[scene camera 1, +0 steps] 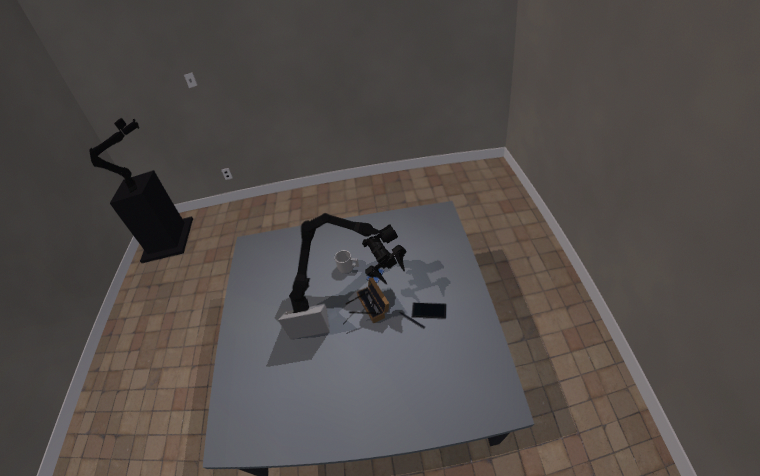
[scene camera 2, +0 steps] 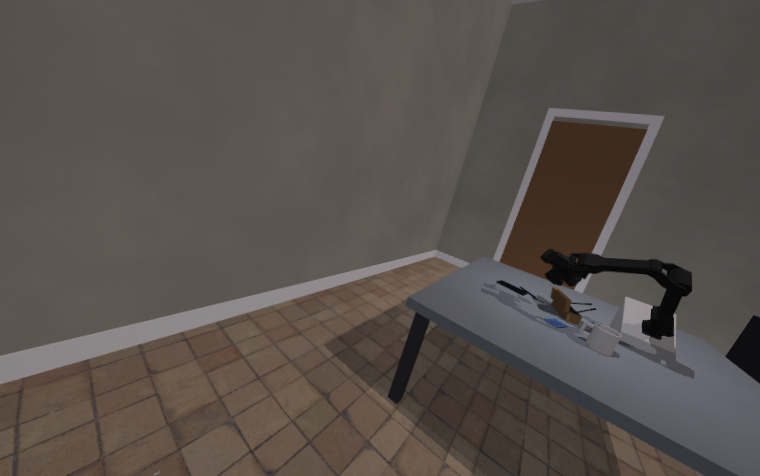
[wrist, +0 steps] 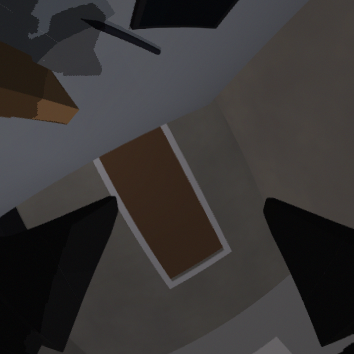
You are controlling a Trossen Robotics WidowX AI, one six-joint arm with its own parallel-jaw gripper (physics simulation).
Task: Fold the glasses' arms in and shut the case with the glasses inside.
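Seen in the pictures: gripper, fingertip midpoint: (scene camera 1: 395, 277) (scene camera 2: 552, 266) (wrist: 191, 204); arm's base, origin of the base link: (scene camera 1: 301, 310) (scene camera 2: 651, 329).
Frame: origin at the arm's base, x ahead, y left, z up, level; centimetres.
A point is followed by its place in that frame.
Observation:
The brown glasses case (scene camera 1: 382, 299) @(x 36.1, y -3.8, z 1.4 cm) (scene camera 2: 559, 302) @(x 34.9, y 3.6, z -2.9 cm) (wrist: 30, 100) @(x 36.9, y -2.0, z 1.1 cm) stands open on the table, its lid raised. The dark glasses (scene camera 1: 358, 312) @(x 24.8, y -5.8, z -1.6 cm) (scene camera 2: 586, 310) @(x 23.9, y 2.2, z -2.0 cm) lie in the open case with both thin arms unfolded, sticking out over its edge on the side toward the robot base. My gripper (scene camera 1: 394, 275) @(x 43.0, y -1.7, z 11.7 cm) (wrist: 191, 204) @(x 43.0, y -1.7, z 11.7 cm) is open and empty, its fingers spread wide. It hangs above the table, off the outer side of the raised lid near the blue item. In the wrist view part of the case shows at the left edge, away from the fingertips; the glasses do not show there.
A white mug (scene camera 1: 343, 261) @(x 21.6, y 29.9, z -7.2 cm) (scene camera 2: 603, 340) @(x 23.4, y 30.6, z -3.1 cm) and a flat blue item (scene camera 1: 374, 278) @(x 35.0, y 15.7, z -8.0 cm) (scene camera 2: 556, 322) @(x 35.7, y 18.1, z -7.9 cm) are near the case. A black pen (scene camera 1: 413, 320) @(x 47.3, y -12.3, z -7.5 cm) (wrist: 130, 40) @(x 46.7, y -11.4, z -7.5 cm) and a dark phone (scene camera 1: 429, 310) @(x 55.4, y -9.1, z -7.7 cm) (scene camera 2: 511, 287) @(x 55.6, y -7.8, z -7.8 cm) (wrist: 182, 12) @(x 54.1, y -9.5, z -7.6 cm) lie beyond the lid. A white block (scene camera 1: 307, 324) @(x 2.6, y -8.5, z 1.1 cm) stands at the arm's base.

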